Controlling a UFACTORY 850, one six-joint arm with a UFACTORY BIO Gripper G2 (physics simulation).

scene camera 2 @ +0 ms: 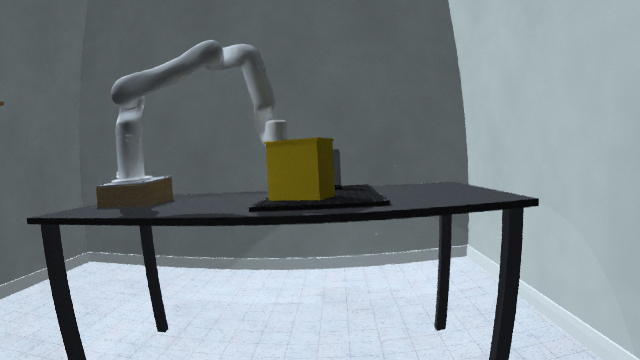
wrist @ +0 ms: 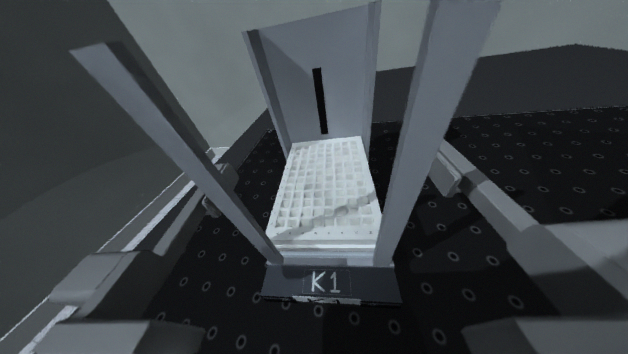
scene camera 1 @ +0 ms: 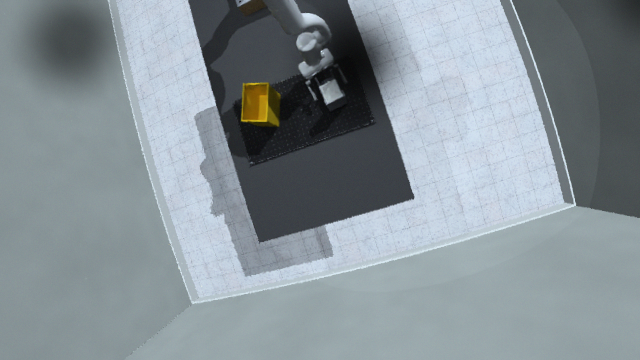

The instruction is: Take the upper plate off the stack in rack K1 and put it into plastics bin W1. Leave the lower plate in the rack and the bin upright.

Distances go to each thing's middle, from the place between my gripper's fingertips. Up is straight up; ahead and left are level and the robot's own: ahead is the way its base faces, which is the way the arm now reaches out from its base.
The yellow plastics bin W1 [scene camera 2: 299, 169] lies 35 cm to the right of my hand, 4 cm behind it and 2 cm above it.
